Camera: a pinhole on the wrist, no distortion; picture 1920 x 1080 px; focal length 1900.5 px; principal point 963.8 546.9 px. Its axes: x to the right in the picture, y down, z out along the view. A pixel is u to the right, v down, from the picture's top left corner.
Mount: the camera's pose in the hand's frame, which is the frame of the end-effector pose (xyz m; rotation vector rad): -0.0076 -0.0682 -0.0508 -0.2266 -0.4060 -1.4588
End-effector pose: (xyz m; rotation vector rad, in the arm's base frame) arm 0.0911 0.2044 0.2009 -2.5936 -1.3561 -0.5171
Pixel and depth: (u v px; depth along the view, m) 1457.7 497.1 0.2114
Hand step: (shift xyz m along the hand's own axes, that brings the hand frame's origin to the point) -0.0371 -0.0365 0.1633
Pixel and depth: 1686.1 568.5 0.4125
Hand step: -0.0469 -0.0500 0.3884
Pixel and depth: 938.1 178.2 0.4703
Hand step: -0.1592 0.1115 0.3667
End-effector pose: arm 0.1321 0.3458 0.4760 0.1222 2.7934 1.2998
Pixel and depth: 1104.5 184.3 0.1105
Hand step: -0.0423 -0.0348 0.0512
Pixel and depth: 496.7 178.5 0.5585
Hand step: -0.1954 0.2638 0.3930
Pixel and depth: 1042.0 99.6 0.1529
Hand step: -0.0626 -0.0181 0.0877
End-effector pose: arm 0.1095 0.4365 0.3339 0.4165 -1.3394 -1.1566
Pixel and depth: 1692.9 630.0 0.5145
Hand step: -0.0400 -0.0453 0.4993
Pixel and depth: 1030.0 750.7 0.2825
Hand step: -0.0136 0.0364 0.2135
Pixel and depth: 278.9 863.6 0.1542
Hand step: -0.0055 0.0456 0.0699
